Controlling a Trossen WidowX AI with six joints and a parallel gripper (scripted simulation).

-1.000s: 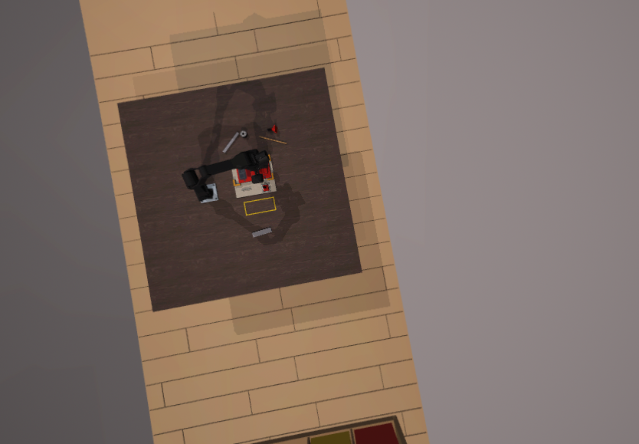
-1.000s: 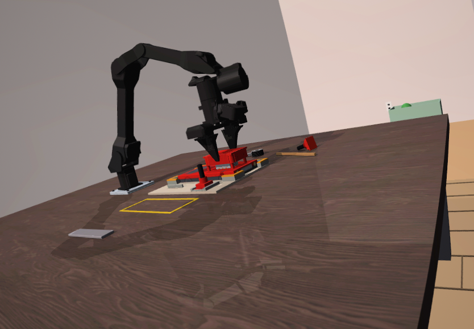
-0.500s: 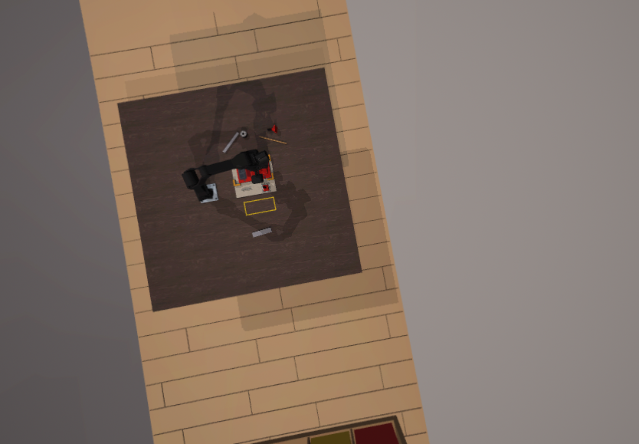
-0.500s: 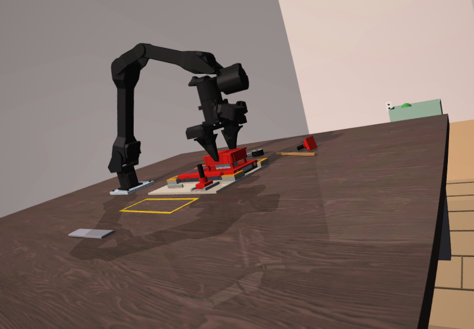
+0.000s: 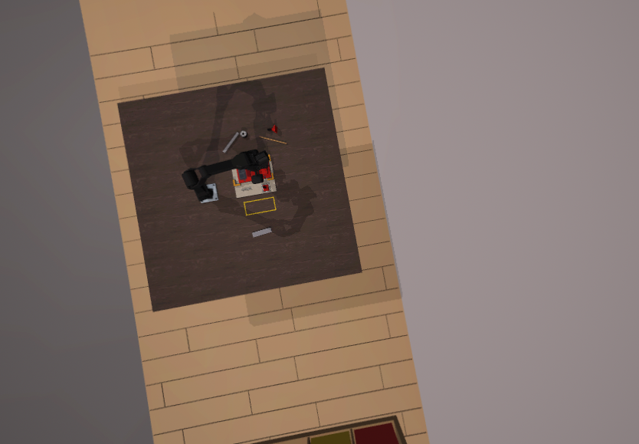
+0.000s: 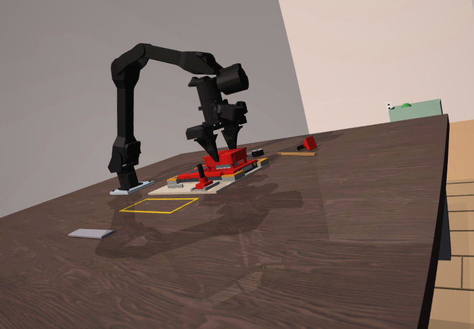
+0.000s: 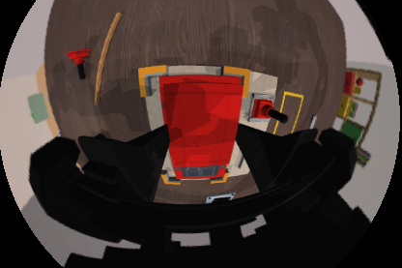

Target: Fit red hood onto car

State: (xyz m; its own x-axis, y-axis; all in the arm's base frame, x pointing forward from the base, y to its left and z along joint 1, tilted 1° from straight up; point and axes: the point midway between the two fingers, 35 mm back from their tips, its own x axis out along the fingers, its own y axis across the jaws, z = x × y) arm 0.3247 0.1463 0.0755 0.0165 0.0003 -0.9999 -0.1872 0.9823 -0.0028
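My gripper tip is 1 cm below the red hood. The rest, counted from my gripper tip: cream jig plate 4 cm below, 4 cm behind, 2 cm to the right; then wooden stick 19 cm to the left, 7 cm ahead, 5 cm below; then grey engine block 2 cm below.
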